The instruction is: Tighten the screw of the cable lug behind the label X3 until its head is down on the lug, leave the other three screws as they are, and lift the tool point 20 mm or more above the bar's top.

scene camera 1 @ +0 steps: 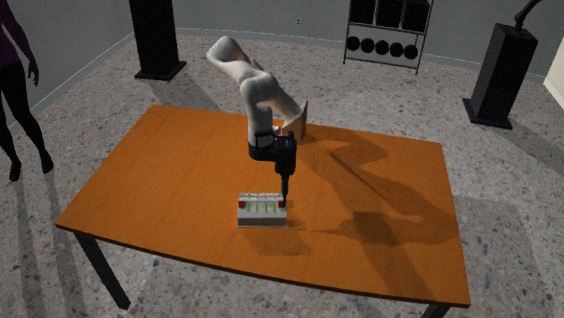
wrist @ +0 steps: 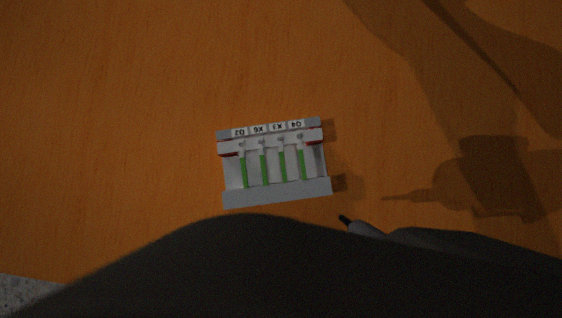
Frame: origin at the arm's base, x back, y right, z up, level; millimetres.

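Seen in the pictures: end effector, tool point: (scene camera 1: 284, 206) (wrist: 341, 217); arm's base, origin of the base link: (scene camera 1: 293, 114).
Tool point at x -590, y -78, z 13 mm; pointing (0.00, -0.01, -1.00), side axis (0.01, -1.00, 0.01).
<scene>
Offsets run from my tool point to a thing's top centre. "pt": to the spot under its first point. Level surfaces: height alone.
The light grey terminal block {dx +63, dy +96, dz -79 mm} (scene camera 1: 261, 220) (wrist: 277, 194) stands on the table. In the wrist view, four labels appear upside down along its far edge. Label X3 {dx +123, dy +95, dz -87 mm} (wrist: 277, 126) is third from the left, with a small grey screw {dx +102, dy +90, dz -80 mm} (wrist: 281, 138) next to it at the bar {pt dx +80, dy +169, dz -87 mm} (wrist: 230, 147). A green cable {pt dx +56, dy +77, dz -79 mm} (wrist: 283, 167) runs from that lug. How high the screw head sits is too small to tell. My screwdriver {dx +0, dy +0, dz +64 mm} (scene camera 1: 285, 204) (wrist: 341, 217) points down and has no fingers. In the scene view its tip overlaps the block's right end; in the wrist view it appears off the near right corner, apart from the screws.
Red pieces {pt dx +67, dy +174, dz -106 mm} (scene camera 1: 242, 204) (scene camera 1: 281, 204) sit at both ends of the bar. The other three screws {dx +86, dy +152, dz -79 mm} (wrist: 242, 144) {dx +94, dy +121, dz -79 mm} (wrist: 261, 141) {dx +109, dy +59, dz -80 mm} (wrist: 300, 135) stand in the same row. The arm's base (scene camera 1: 303, 122) is at the back of the orange table {dz -129 mm} (scene camera 1: 175, 165). Arm shadows fall on the right side.
</scene>
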